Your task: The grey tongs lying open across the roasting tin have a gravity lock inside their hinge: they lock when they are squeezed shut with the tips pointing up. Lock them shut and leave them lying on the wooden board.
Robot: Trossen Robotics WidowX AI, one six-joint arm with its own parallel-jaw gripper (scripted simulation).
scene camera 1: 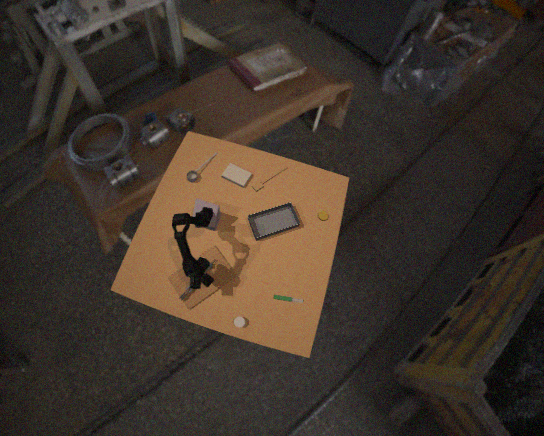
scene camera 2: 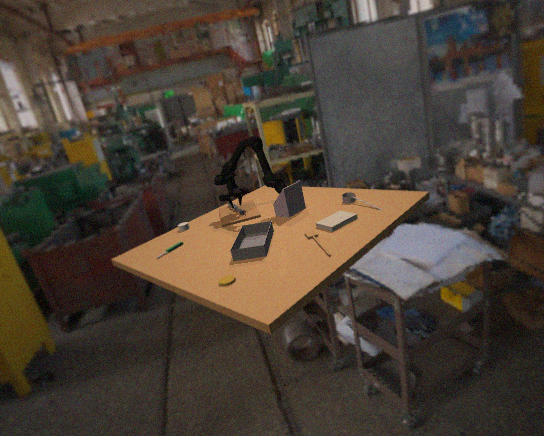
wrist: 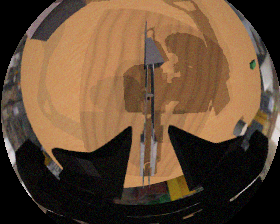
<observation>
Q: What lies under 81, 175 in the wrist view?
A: My gripper.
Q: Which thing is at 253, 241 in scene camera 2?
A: A roasting tin.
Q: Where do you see a wooden board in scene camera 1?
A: At 221, 271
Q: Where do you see a roasting tin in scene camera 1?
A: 278, 219
</observation>
